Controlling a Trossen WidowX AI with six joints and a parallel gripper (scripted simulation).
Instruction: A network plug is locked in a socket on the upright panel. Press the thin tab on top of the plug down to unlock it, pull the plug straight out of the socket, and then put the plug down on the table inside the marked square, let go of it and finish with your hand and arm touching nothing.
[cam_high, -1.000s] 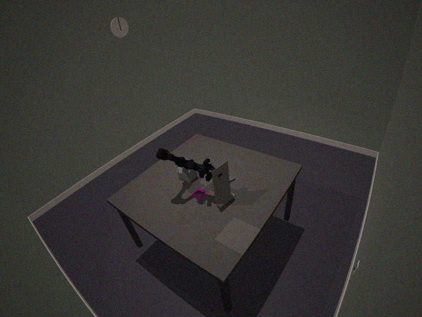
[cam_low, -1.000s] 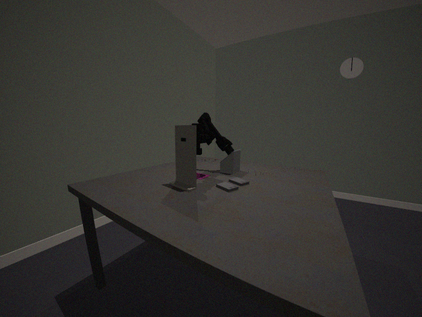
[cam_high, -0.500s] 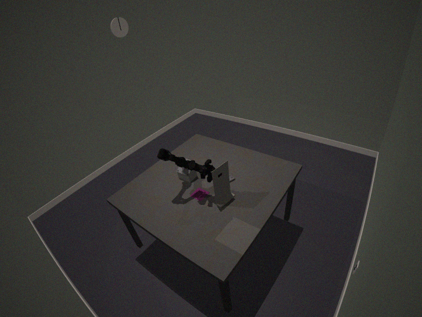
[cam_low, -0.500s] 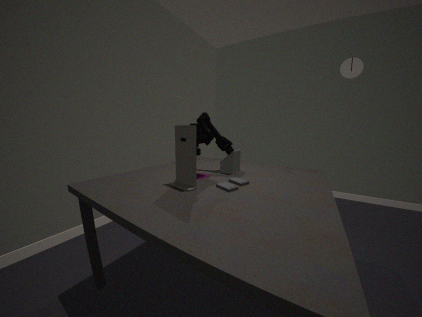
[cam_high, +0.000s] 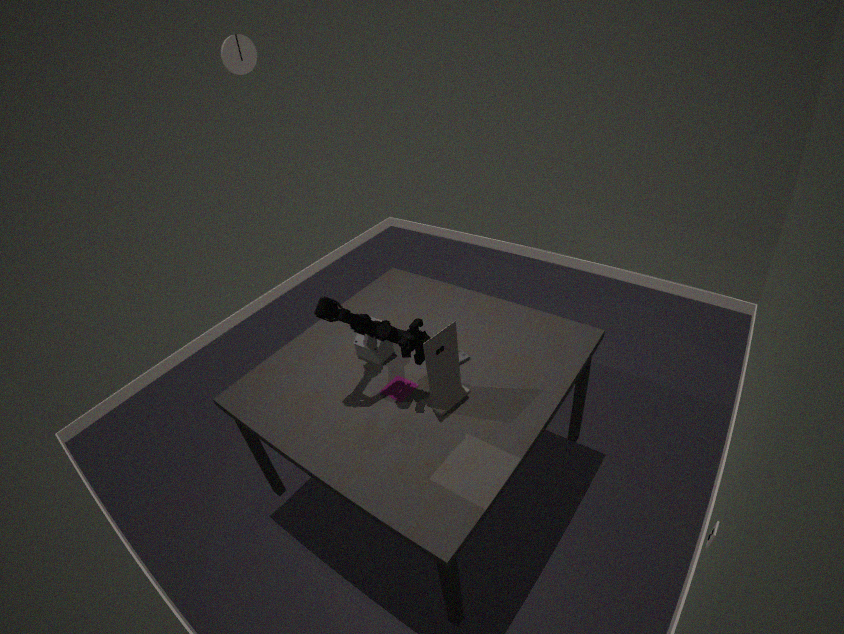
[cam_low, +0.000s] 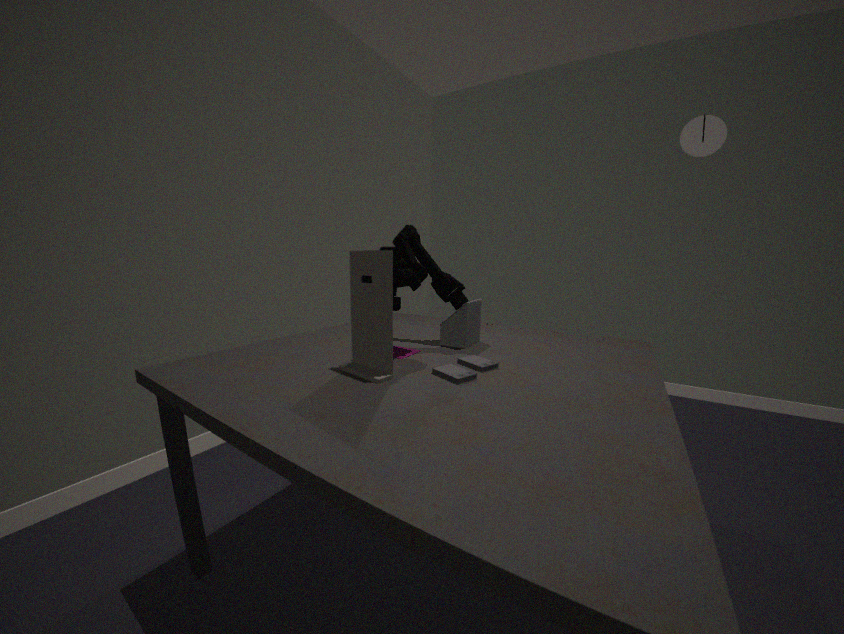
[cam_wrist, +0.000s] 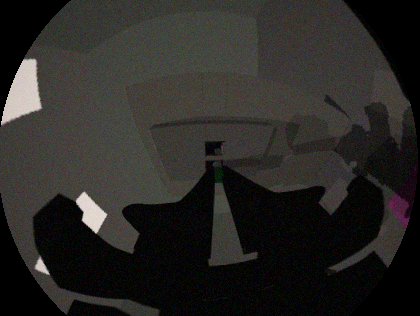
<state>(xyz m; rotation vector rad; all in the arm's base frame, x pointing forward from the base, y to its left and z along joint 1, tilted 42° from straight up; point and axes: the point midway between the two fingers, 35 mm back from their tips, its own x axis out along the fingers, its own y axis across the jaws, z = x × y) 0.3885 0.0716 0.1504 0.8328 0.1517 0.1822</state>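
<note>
Now: the magenta marked square 180 mm behind my gripper tip, 80 mm to the right of it and 260 mm below it. The rest, counted from my gripper tip: upright panel: 20 mm ahead, 10 mm to the right, 100 mm below.
</note>
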